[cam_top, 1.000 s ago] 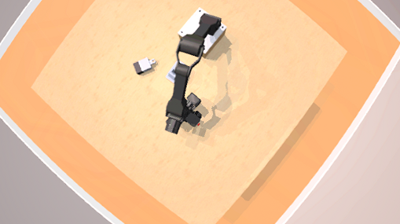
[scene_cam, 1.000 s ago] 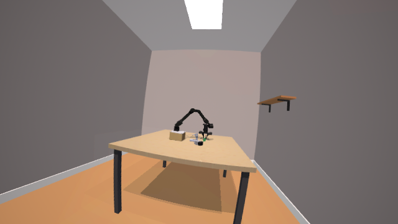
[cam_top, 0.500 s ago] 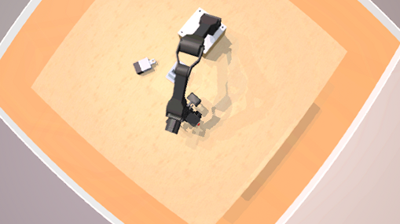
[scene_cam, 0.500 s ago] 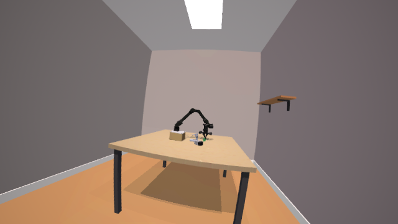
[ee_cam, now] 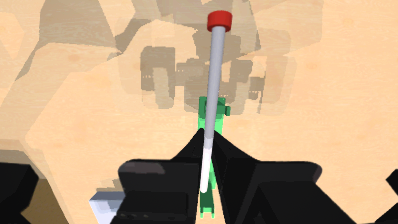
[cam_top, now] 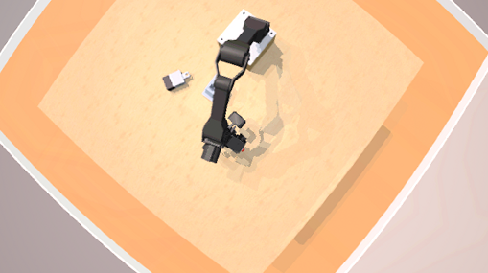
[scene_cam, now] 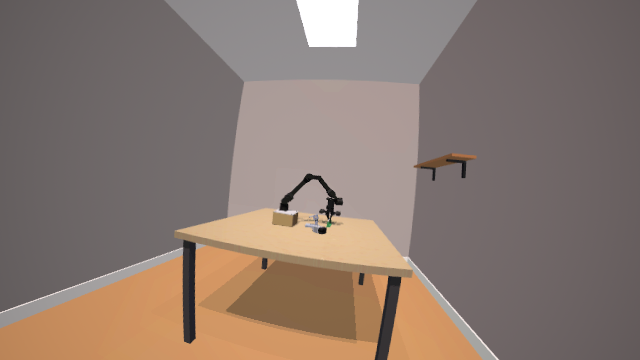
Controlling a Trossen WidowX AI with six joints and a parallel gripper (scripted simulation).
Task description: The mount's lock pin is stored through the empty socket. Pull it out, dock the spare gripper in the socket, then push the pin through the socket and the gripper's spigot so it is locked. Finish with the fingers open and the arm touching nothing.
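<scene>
Now: the green pin holder 40 mm to the right of my gripper tip and 10 mm below it. Round my gripper tip: spare gripper 70 mm behind, 310 mm to the right, 10 mm below; socket 130 mm behind, 150 mm to the right, 20 mm above.
</scene>
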